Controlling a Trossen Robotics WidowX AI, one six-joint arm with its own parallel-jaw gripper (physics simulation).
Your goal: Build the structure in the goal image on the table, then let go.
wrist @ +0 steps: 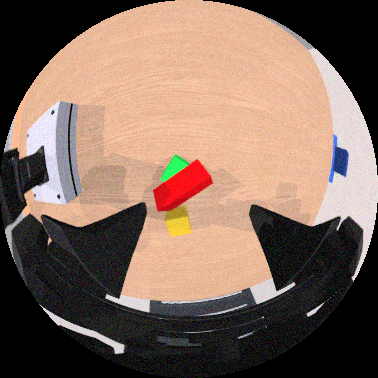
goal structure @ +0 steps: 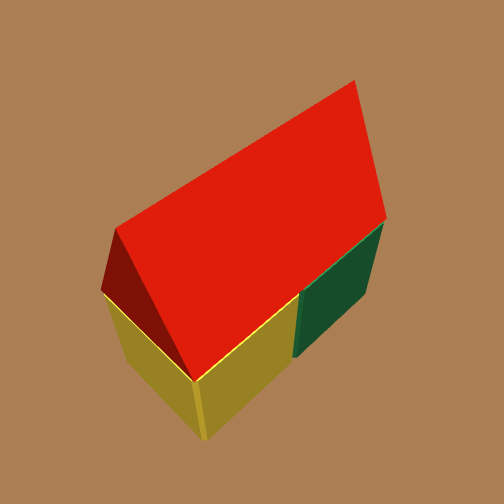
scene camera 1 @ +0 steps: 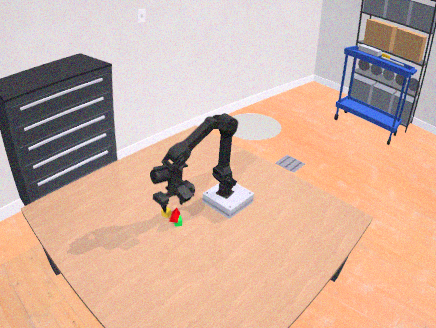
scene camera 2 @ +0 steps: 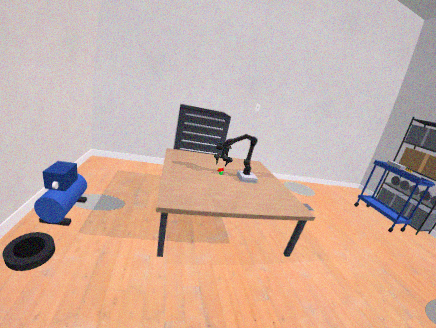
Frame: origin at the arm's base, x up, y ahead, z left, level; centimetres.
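Seen in the pictures: gripper, fingertip midpoint: (wrist: pixel 200 209) (scene camera 1: pixel 172 208) (scene camera 2: pixel 220 165); arm's base, link origin: (wrist: pixel 39 166) (scene camera 1: pixel 225 192) (scene camera 2: pixel 246 173).
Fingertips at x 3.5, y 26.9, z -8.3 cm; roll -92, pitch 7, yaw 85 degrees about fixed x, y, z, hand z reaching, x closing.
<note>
Pixels of each thing's middle, then the offset from my fingertips to it. Level surfaces: height alone.
- long red block, body centre: (wrist: pixel 184 190) (scene camera 1: pixel 173 215) (scene camera 2: pixel 220 169) dy -0.9, dx -5.1, dz -0.4 cm
- green block, body centre: (wrist: pixel 178 171) (scene camera 1: pixel 177 221) (scene camera 2: pixel 220 172) dy -1.4, dx -7.5, dz +1.3 cm
- small yellow block, body centre: (wrist: pixel 178 220) (scene camera 1: pixel 166 212) dy -2.4, dx -7.5, dz -6.4 cm
- table, surface height: dx -9.1 cm
A long red block (scene camera 1: pixel 175 215) (scene camera 2: pixel 221 170) (wrist: pixel 182 186) lies across the top of a green block (scene camera 1: pixel 178 221) (scene camera 2: pixel 221 173) (wrist: pixel 174 167) and hides part of it; whether the red block is level or tilted is hard to tell. A small yellow block (scene camera 1: pixel 166 213) (wrist: pixel 179 225) sits on the table (scene camera 1: pixel 225 260) (scene camera 2: pixel 210 195) (wrist: pixel 200 100) beside them, a small gap away in the wrist view. My gripper (scene camera 1: pixel 174 205) (scene camera 2: pixel 222 164) (wrist: pixel 200 209) is open and empty, pointing down above the blocks. In scene camera 1 a fingertip partly covers the yellow block.
The arm's pale base plate (scene camera 1: pixel 228 199) (scene camera 2: pixel 247 176) (wrist: pixel 52 152) stands on the table near the blocks. A dark drawer cabinet (scene camera 1: pixel 65 130) (scene camera 2: pixel 202 131) stands behind the table. A blue cart (scene camera 1: pixel 367 112) and a blue compressor (scene camera 2: pixel 62 197) stand on the floor away from it.
</note>
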